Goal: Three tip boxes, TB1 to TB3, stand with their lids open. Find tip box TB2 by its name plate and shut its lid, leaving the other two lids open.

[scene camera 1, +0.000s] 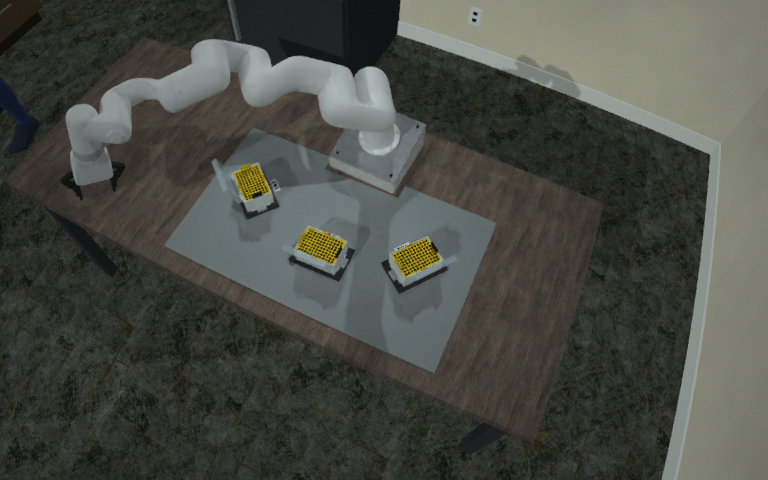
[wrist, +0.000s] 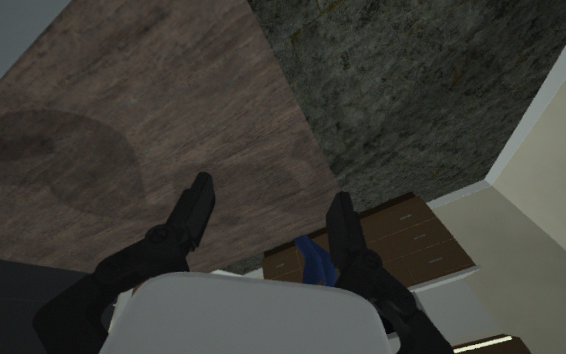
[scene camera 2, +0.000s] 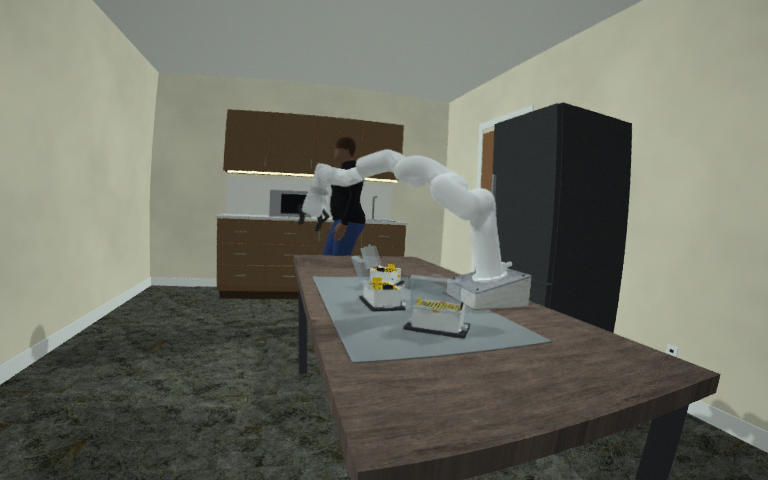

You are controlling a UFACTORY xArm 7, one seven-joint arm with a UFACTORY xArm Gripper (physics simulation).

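Pixels of known places: gripper, between the fingertips: (scene camera 1: 97, 192) (wrist: 273, 195) (scene camera 2: 308, 227); arm's base, origin of its link: (scene camera 1: 379, 137) (scene camera 2: 489, 276).
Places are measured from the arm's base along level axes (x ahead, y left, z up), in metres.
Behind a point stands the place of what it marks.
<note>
Three white tip boxes with yellow racks and raised clear lids stand on the grey mat (scene camera 1: 198, 232) {x 0.470, y -0.386, z -0.081 m} (scene camera 2: 362, 345) {x 0.559, y 0.308, z -0.081 m}. In scene camera 1, one box (scene camera 1: 253, 185) {x 0.292, y -0.283, z -0.023 m} is at the left, its lid (scene camera 1: 219, 175) {x 0.346, y -0.346, z 0.063 m} on its left side. A second box (scene camera 1: 320, 250) {x 0.414, y -0.009, z -0.023 m} is in the middle, its lid at its left end. The third box (scene camera 1: 416, 261) {x 0.346, y 0.242, z -0.024 m} is at the right, its lid (scene camera 1: 450, 260) {x 0.356, y 0.328, z 0.062 m} at its right end; this box (scene camera 2: 437, 318) {x 0.359, y 0.274, z -0.042 m} is nearest in scene camera 2. The name plates are too small to read surely. My gripper (scene camera 1: 97, 194) {x 0.549, y -0.614, z 0.116 m} (scene camera 2: 309, 225) {x 0.549, y -0.614, z 0.116 m} (wrist: 273, 195) {x 0.549, y -0.614, z 0.116 m} is open and empty, above the table's far-left end, away from the boxes.
The wooden table (scene camera 1: 543, 271) {x 0.208, y 0.592, z -0.084 m} (scene camera 2: 509, 390) {x 0.372, y 0.576, z -0.084 m} carries the mat and the arm's base block (scene camera 1: 376, 161) {x 0.077, y 0.021, z -0.018 m} (scene camera 2: 498, 291) {x 0.040, y 0.106, z -0.027 m}. A dark fridge (scene camera 1: 317, 28) (scene camera 2: 560, 215) stands behind the table. A person (scene camera 2: 347, 198) stands beyond its far end, near brown cabinets (scene camera 2: 254, 243).
</note>
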